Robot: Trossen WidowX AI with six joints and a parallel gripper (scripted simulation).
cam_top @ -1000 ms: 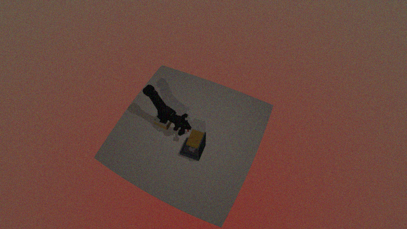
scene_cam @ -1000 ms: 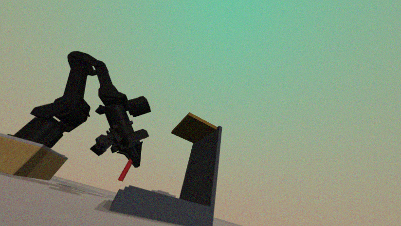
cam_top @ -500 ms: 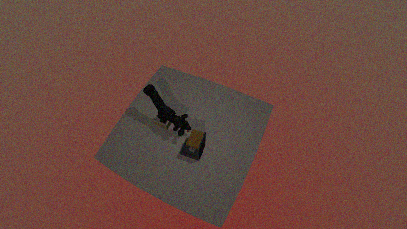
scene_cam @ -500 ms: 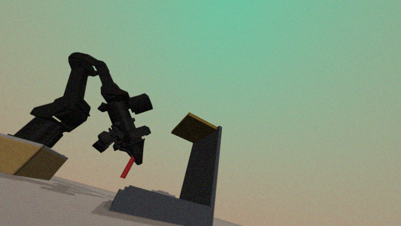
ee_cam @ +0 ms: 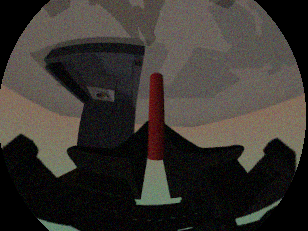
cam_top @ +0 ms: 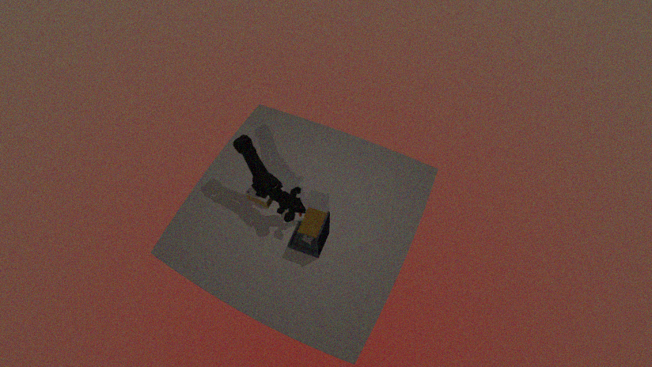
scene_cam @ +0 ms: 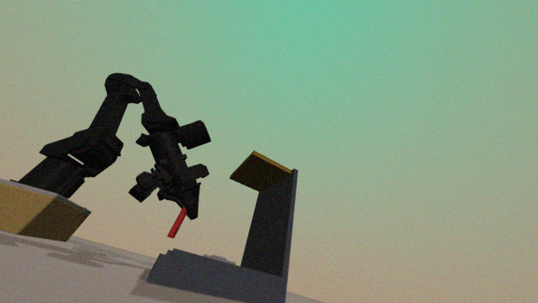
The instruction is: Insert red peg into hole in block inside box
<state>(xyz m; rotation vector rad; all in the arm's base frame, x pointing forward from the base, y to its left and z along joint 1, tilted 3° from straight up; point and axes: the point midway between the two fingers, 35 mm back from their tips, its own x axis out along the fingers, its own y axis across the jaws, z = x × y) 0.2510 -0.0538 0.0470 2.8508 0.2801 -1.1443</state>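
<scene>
My gripper tip is 13 cm short of the back wall, 10 cm to the left of it and 1 cm below it. Round my gripper tip: red peg 3 cm behind, 1 cm to the right, 1 cm below; yellow roof 8 cm ahead, 10 cm to the right, 11 cm above.
</scene>
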